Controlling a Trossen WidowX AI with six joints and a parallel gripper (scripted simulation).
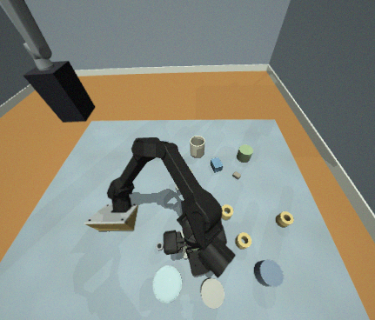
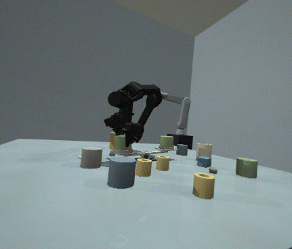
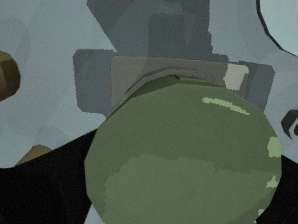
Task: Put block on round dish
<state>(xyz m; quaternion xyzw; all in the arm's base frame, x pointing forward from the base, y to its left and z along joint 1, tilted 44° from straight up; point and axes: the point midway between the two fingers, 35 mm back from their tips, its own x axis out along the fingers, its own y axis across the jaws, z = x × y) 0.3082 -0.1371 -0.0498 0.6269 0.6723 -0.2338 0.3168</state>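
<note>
My gripper tip is now 1 cm above the grey block. Round my gripper tip: pale round dish 10 cm behind, 11 cm to the right, 7 cm below; blue cube 12 cm ahead, 37 cm to the left, 5 cm below; brown lump 22 cm ahead, 31 cm to the left, 6 cm below.
</note>
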